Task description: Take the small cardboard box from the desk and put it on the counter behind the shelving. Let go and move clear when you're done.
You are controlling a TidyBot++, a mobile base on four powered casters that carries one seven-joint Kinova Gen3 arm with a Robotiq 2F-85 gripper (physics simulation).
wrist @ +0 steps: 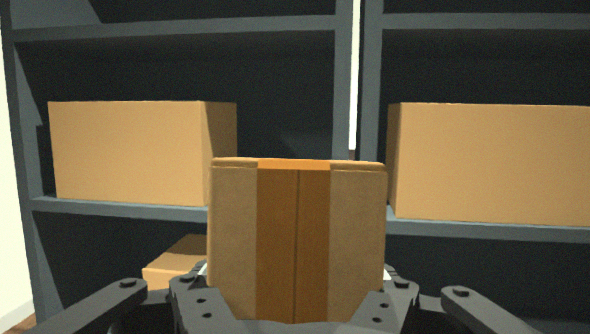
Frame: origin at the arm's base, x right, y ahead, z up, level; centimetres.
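Seen in the pictures: gripper, fingertip midpoint: (pixel 294 271).
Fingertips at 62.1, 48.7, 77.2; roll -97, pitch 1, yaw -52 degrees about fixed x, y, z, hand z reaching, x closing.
Offsets run from my fingertips to a thing's middle, as dx, dy, dz.
The small cardboard box {-1.8, -1.4, +1.2} (pixel 295 240), tan with a darker brown tape strip down its middle, stands upright in the centre of the wrist view. My gripper (pixel 294 271) is shut on it, with a finger at its left and right sides. The box hides part of the shelving (pixel 346 75) beyond it. The fingertips are mostly hidden beside the box. The desk and the counter do not show in this view.
Grey shelving with two bays spans the view ahead. A large carton {+42.9, +89.3, -4.2} (pixel 127 152) sits on the left bay's shelf, another large carton {+88.4, +8.6, -4.2} (pixel 490 162) on the right bay's shelf. A lower carton {+55.1, +66.6, -50.0} (pixel 172 275) shows partly behind the held box. A pale wall and brown floor show at far left.
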